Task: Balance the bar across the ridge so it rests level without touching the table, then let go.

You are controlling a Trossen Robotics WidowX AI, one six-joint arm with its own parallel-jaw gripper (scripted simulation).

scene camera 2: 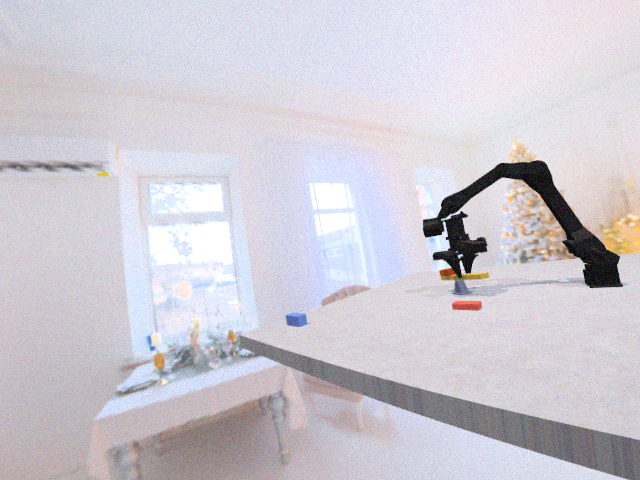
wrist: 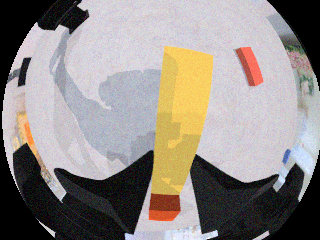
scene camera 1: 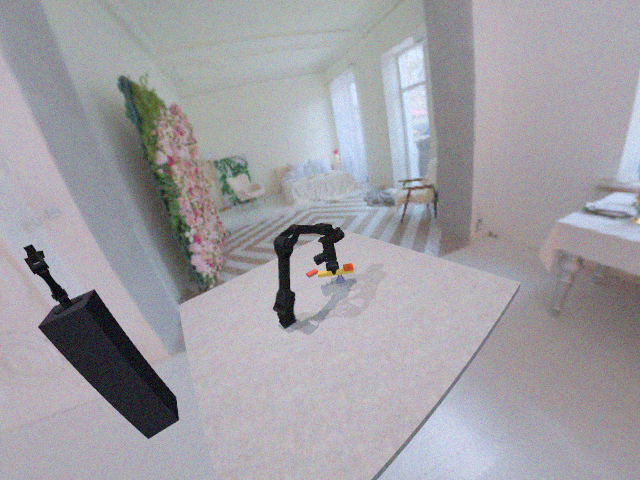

Labels:
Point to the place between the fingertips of my gripper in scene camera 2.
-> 464, 277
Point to a yellow bar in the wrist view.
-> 186, 78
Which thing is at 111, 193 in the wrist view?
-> My gripper.

